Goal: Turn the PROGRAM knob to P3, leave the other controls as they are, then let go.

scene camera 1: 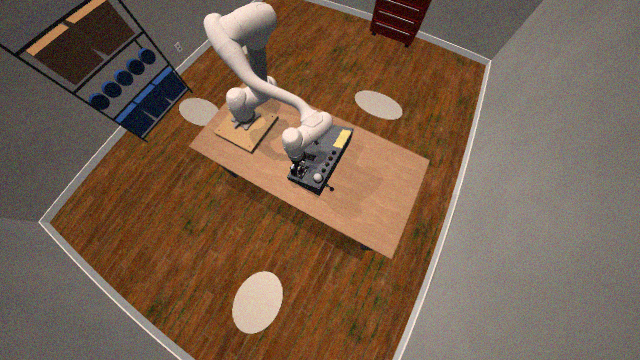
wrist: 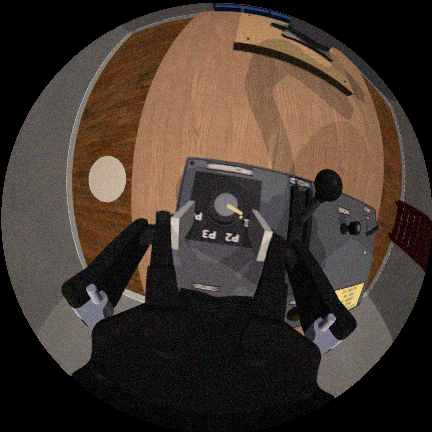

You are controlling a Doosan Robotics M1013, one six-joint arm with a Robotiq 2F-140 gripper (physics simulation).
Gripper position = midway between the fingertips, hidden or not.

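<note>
My gripper (wrist: 221,216), visible. Black ball-topped lever (wrist: 328,185), likewise.
</note>
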